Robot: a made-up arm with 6 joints. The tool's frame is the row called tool.
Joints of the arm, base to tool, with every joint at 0 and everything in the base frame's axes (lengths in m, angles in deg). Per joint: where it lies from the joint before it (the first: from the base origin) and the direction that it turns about. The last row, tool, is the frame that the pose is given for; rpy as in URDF.
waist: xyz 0 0 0.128 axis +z
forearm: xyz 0 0 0 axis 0.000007 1 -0.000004
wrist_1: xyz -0.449 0 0.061 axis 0.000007 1 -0.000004
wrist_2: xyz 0.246 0 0.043 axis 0.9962 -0.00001 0.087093
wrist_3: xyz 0 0 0 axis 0.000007 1 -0.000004
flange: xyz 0.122 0 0.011 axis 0.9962 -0.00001 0.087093
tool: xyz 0 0 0 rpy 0 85 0
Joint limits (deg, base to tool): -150..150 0..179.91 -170..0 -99.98..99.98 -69.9..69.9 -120..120
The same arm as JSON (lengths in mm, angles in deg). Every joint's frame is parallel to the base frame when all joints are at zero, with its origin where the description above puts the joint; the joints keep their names.
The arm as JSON. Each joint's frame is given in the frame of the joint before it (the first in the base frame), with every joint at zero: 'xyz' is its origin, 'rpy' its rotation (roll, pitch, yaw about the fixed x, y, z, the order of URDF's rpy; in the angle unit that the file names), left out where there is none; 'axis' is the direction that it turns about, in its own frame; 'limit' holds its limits. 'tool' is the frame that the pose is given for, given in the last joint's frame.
{
  "units": {
    "length": "mm",
    "angle": "deg"
  },
  "joints": [
    {
      "name": "waist",
      "type": "revolute",
      "origin": {
        "xyz": [
          0.0,
          0.0,
          128.0
        ]
      },
      "axis": "+z",
      "limit": {
        "lower": -150.0,
        "upper": 150.0
      }
    },
    {
      "name": "forearm",
      "type": "revolute",
      "origin": {
        "xyz": [
          0.0,
          0.0,
          0.0
        ]
      },
      "axis": "+y",
      "limit": {
        "lower": 0.0,
        "upper": 179.91
      }
    },
    {
      "name": "wrist_1",
      "type": "revolute",
      "origin": {
        "xyz": [
          -449.0,
          0.0,
          61.0
        ]
      },
      "axis": "+y",
      "limit": {
        "lower": -170.0,
        "upper": 0.0
      }
    },
    {
      "name": "wrist_2",
      "type": "revolute",
      "origin": {
        "xyz": [
          246.0,
          0.0,
          43.0
        ]
      },
      "axis": [
        0.9962,
        0.0,
        0.0871
      ],
      "limit": {
        "lower": -99.98,
        "upper": 99.98
      }
    },
    {
      "name": "wrist_3",
      "type": "revolute",
      "origin": {
        "xyz": [
          0.0,
          0.0,
          0.0
        ]
      },
      "axis": "+y",
      "limit": {
        "lower": -69.9,
        "upper": 69.9
      }
    },
    {
      "name": "flange",
      "type": "revolute",
      "origin": {
        "xyz": [
          122.0,
          0.0,
          11.0
        ]
      },
      "axis": [
        0.9962,
        0.0,
        0.0871
      ],
      "limit": {
        "lower": -120.0,
        "upper": 120.0
      }
    }
  ],
  "tool": {
    "origin": {
      "xyz": [
        0.0,
        0.0,
        0.0
      ],
      "rpy": [
        0.0,
        85.0,
        0.0
      ]
    }
  }
}

